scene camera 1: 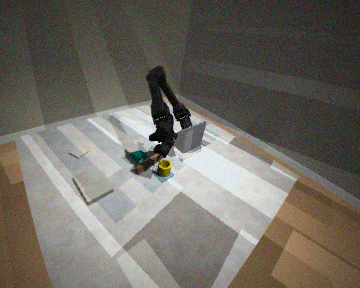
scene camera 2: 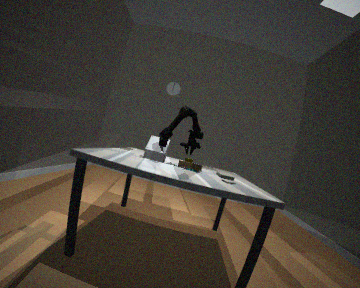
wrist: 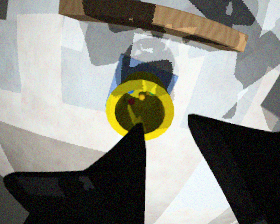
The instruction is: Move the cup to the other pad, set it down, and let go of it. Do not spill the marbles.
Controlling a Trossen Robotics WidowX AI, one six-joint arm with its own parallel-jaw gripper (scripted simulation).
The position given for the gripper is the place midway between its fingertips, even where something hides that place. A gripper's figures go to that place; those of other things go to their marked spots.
Scene:
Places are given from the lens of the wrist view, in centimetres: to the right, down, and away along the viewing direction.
gripper (wrist: 165, 124): 2, 1, 10
yellow cup (wrist: 155, 113): 2, 0, 17
blue pad (wrist: 127, 65): -2, -6, 18

